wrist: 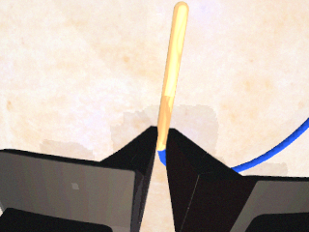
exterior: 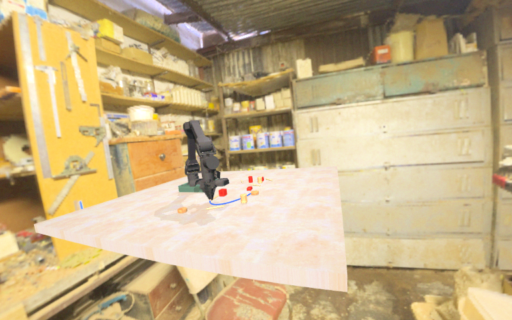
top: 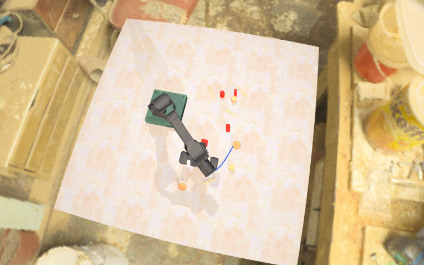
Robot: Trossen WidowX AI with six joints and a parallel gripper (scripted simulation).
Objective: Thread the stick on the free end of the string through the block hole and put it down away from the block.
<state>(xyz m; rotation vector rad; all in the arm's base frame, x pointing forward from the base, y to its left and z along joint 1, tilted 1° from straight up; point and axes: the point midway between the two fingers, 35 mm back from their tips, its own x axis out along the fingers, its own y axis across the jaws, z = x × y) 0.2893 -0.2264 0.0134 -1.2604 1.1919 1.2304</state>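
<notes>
Now: the red block 120 mm to the left of my gripper tip and 10 mm behind it. Round my gripper tip: flat disc (130 mm to the right, 60 mm behind, 10 mm below); then round wooden button (160 mm ahead, 150 mm to the left, 10 mm below); then thin wooden stick (10 mm to the left).
</notes>
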